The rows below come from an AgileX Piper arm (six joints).
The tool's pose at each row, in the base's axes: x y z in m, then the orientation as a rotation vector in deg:
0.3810 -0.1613 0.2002 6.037 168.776 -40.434
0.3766 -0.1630 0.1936 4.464 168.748 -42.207
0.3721 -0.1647 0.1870 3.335 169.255 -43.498
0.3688 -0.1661 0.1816 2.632 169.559 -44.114
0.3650 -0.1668 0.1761 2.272 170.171 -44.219
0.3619 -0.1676 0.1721 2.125 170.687 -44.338
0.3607 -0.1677 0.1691 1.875 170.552 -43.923
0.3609 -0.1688 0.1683 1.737 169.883 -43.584
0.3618 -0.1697 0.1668 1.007 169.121 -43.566
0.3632 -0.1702 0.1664 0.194 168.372 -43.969
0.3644 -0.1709 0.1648 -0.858 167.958 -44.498
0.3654 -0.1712 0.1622 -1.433 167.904 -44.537
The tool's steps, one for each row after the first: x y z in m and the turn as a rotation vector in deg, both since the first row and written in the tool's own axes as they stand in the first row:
0.0051 0.0010 0.0062 1.090 0.043 -1.146
0.0103 0.0021 0.0124 1.815 0.595 -2.093
0.0142 0.0029 0.0175 2.144 0.895 -2.662
0.0186 0.0044 0.0224 2.119 1.437 -3.037
0.0221 0.0052 0.0260 2.122 1.927 -3.257
0.0237 0.0063 0.0286 1.867 1.671 -3.347
0.0236 0.0057 0.0298 1.731 0.943 -3.253
0.0228 0.0057 0.0317 1.791 0.101 -3.543
0.0215 0.0055 0.0324 2.118 -0.650 -3.930
0.0204 0.0058 0.0342 2.475 -1.087 -4.559
0.0197 0.0067 0.0367 2.487 -1.214 -4.919

